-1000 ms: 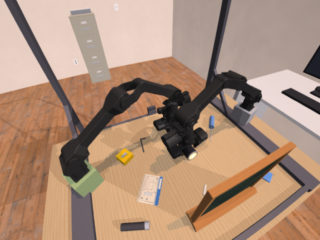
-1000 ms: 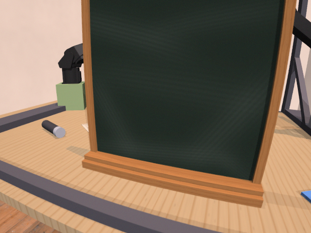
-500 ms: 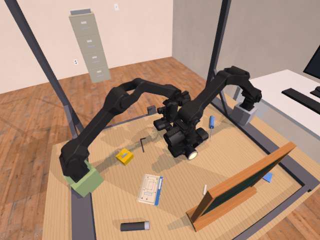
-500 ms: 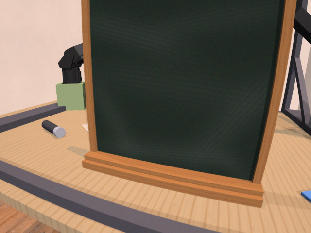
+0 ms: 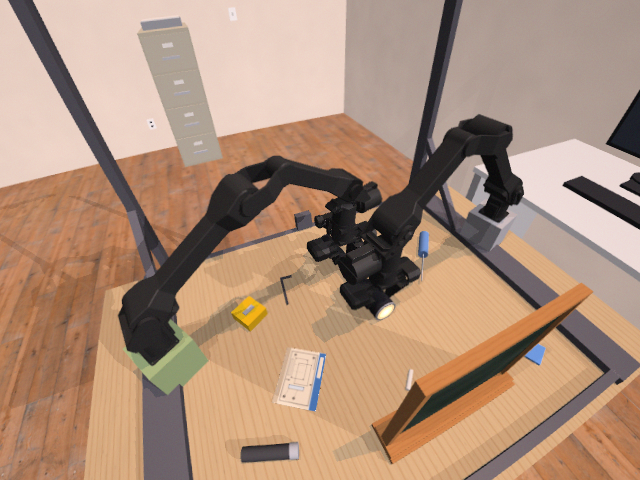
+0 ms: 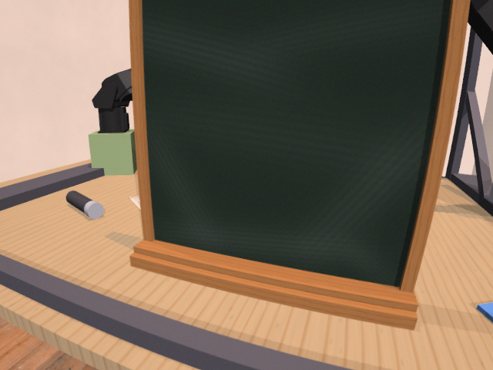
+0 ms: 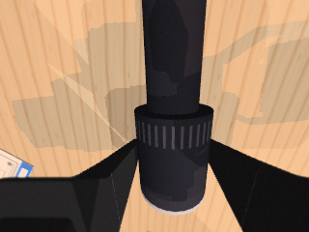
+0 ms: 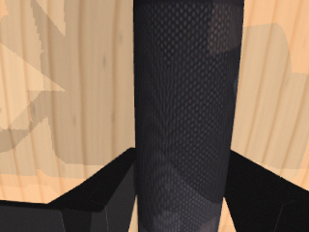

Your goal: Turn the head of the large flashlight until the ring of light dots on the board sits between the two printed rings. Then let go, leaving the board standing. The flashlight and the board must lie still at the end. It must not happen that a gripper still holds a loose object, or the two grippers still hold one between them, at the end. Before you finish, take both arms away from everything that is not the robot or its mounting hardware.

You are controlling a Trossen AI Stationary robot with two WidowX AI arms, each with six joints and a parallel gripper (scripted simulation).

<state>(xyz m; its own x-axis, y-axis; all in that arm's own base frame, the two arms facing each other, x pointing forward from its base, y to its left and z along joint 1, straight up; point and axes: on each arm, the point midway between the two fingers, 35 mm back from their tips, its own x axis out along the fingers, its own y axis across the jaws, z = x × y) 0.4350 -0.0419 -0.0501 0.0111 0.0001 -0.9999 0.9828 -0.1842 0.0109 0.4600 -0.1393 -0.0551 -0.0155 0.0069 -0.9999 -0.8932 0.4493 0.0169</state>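
My left gripper is now 10 mm short of the flashlight head and 30 mm above it. The rest, counted from my left hand: chalk stick 180 mm ahead, 30 mm to the right, 50 mm below; then booklet 80 mm ahead, 240 mm to the right, 60 mm below; then yellow box 110 mm behind, 290 mm to the right, 40 mm below.
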